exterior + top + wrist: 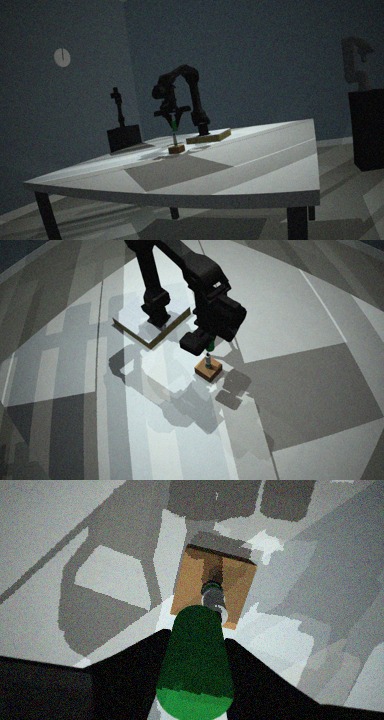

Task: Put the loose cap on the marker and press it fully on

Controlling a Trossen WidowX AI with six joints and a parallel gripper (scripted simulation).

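The holder block is 110 mm below my gripper tip and 10 mm to the right of it. Round my gripper tip: green cap 10 mm above.
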